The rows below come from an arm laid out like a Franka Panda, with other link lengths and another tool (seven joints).
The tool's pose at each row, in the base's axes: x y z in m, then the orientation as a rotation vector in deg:
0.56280, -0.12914, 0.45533, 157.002, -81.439, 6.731
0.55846, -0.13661, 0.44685, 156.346, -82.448, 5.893
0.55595, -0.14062, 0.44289, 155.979, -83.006, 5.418
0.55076, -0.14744, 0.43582, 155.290, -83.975, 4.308
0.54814, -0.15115, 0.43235, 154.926, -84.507, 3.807
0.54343, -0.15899, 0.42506, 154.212, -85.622, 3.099
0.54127, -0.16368, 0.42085, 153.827, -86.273, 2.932
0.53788, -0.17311, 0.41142, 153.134, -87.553, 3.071
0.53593, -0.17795, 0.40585, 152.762, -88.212, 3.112
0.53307, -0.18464, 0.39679, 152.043, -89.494, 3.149
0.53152, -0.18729, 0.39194, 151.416, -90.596, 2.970
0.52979, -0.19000, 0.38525, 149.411, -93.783, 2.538
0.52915, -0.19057, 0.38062, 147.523, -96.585, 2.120
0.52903, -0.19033, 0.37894, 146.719, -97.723, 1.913
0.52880, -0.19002, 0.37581, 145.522, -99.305, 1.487
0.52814, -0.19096, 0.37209, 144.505, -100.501, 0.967
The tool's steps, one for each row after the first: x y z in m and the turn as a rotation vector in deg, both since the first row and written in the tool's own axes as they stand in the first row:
0.00281, 0.00775, 0.00886, -0.411, -0.417, 0.755
0.00427, 0.01206, 0.01303, -0.641, -0.656, 1.175
0.00619, 0.02015, 0.02040, -1.165, -1.213, 1.913
0.00739, 0.02439, 0.02404, -1.401, -1.467, 2.318
0.01040, 0.03267, 0.03173, -1.742, -1.831, 3.158
0.01259, 0.03709, 0.03621, -1.834, -1.919, 3.645
0.01746, 0.04518, 0.04623, -1.809, -1.857, 4.593
0.01977, 0.04949, 0.05208, -1.814, -1.839, 5.084
0.02274, 0.05558, 0.06152, -1.825, -1.833, 6.039
0.02356, 0.05831, 0.06650, -1.899, -1.948, 6.859
0.02416, 0.06121, 0.07331, -2.187, -2.181, 9.291
0.02383, 0.06201, 0.07794, -2.488, -2.388, 11.473
0.02342, 0.06195, 0.07959, -2.633, -2.488, 12.371
0.02275, 0.06192, 0.08267, -2.921, -2.683, 13.646
0.02279, 0.06296, 0.08642, -3.269, -2.909, 14.646

